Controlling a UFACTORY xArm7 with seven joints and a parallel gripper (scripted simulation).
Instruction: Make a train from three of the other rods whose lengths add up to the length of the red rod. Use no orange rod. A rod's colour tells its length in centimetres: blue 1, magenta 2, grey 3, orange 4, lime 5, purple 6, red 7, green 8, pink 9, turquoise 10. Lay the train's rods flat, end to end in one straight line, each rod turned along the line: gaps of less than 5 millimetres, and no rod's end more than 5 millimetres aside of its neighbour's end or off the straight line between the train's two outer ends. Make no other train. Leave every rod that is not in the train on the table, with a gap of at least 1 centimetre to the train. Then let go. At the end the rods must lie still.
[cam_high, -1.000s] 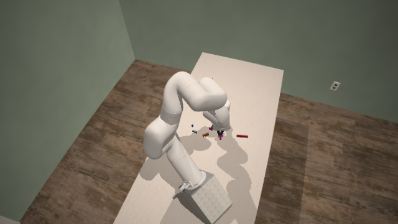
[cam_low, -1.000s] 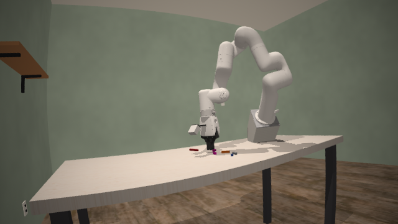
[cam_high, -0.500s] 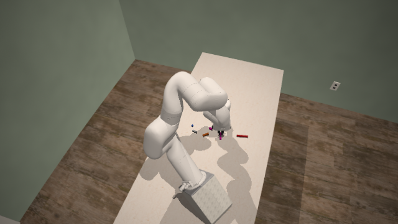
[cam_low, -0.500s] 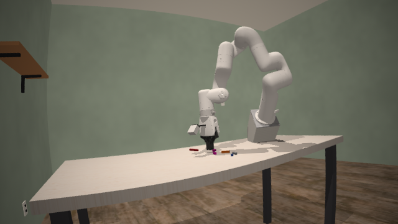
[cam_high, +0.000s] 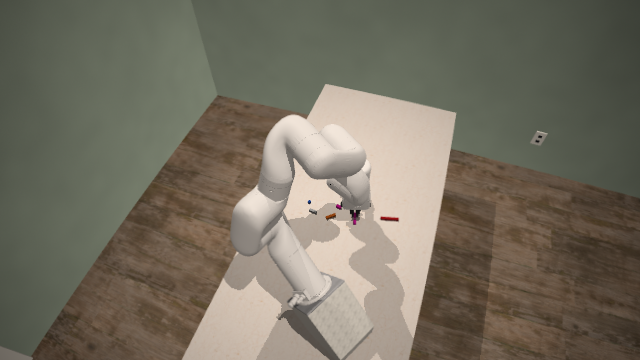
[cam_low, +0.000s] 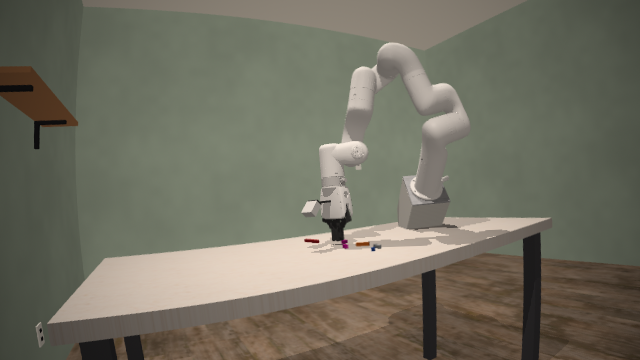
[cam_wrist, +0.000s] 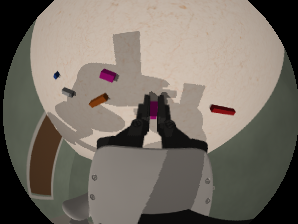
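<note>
The grey rod lies 70 mm behind my hand, 150 mm to the left of it and 30 mm below it. From my hand the other things lie so: blue rod 40 mm behind, 190 mm to the left, 30 mm below; orange rod 50 mm behind, 80 mm to the left, 30 mm below; red rod 60 mm ahead, 130 mm to the right, 30 mm below.
</note>
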